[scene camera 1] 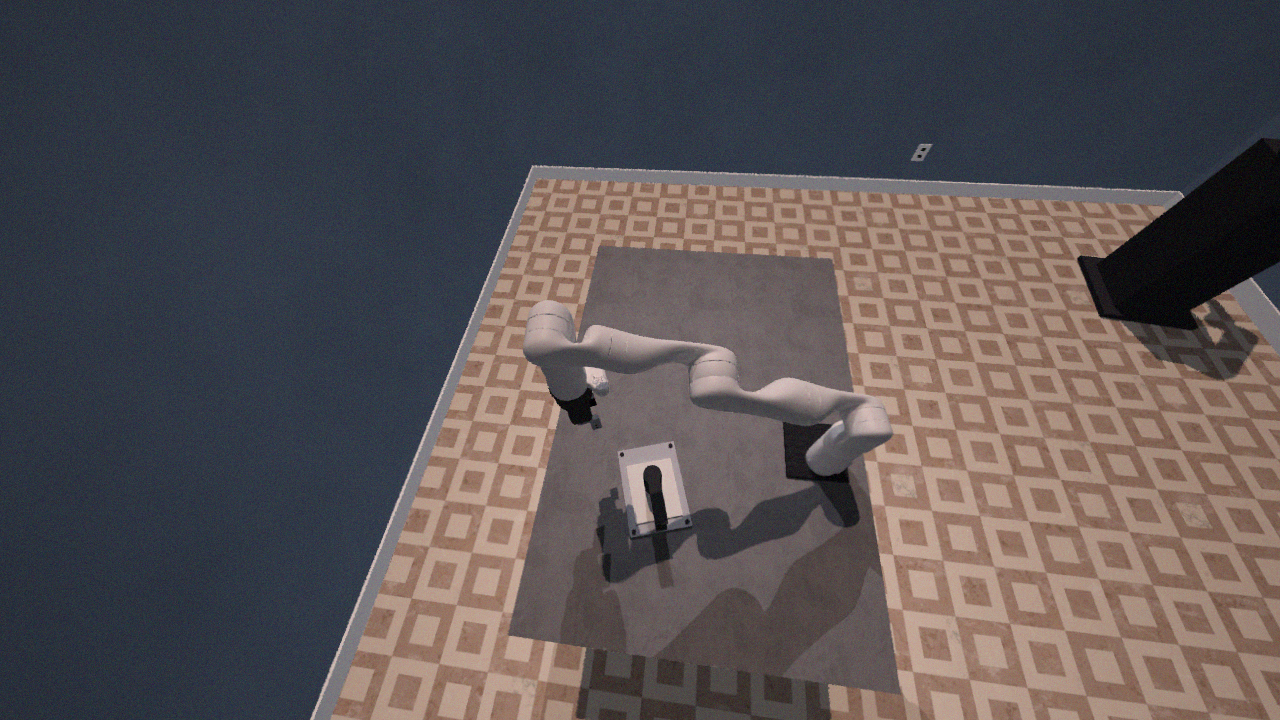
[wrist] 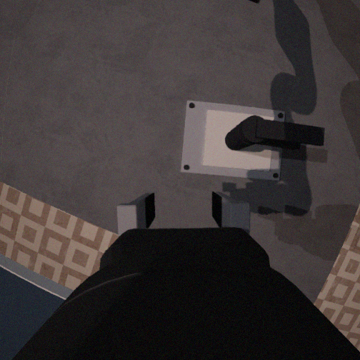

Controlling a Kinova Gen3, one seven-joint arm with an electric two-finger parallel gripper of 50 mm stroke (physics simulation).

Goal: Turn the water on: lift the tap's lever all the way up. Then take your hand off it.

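Where they show: gripper, fingertip midpoint: (scene camera 1: 594, 416); arm's base, link origin: (scene camera 1: 822, 460).
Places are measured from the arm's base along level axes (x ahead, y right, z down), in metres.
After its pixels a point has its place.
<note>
The black tap (scene camera 1: 653, 483) @(y -0.206, x 0.448, z -0.144 m) (wrist: 242, 135) stands on a pale plate (scene camera 1: 679, 474) @(y -0.131, x 0.391, z 0.004 m) (wrist: 193, 135) with dark bolts at its corners. Its lever (wrist: 292, 132) is the upper flat bar in the wrist view, pointing right from the tap's head. A second, lower bar shows partly beneath it. How far the lever is raised is hard to tell from above. My gripper (scene camera 1: 595, 413) @(y -0.122, x 0.604, z -0.299 m) (wrist: 183, 204) is open and empty. It is above the grey surface, beyond the plate's upper left corner in the scene view, and apart from the tap.
The grey rectangular surface (scene camera 1: 716, 291) @(y 0.565, x 0.384, z 0.012 m) (wrist: 90, 90) lies under the tap and arm. The arm's base (scene camera 1: 827, 452) @(y -0.031, x 0.034, z -0.142 m) stands to the right of the tap, and the arm arches over the surface. A black column (scene camera 1: 1181, 250) stands far right. Arm shadows fall around the plate.
</note>
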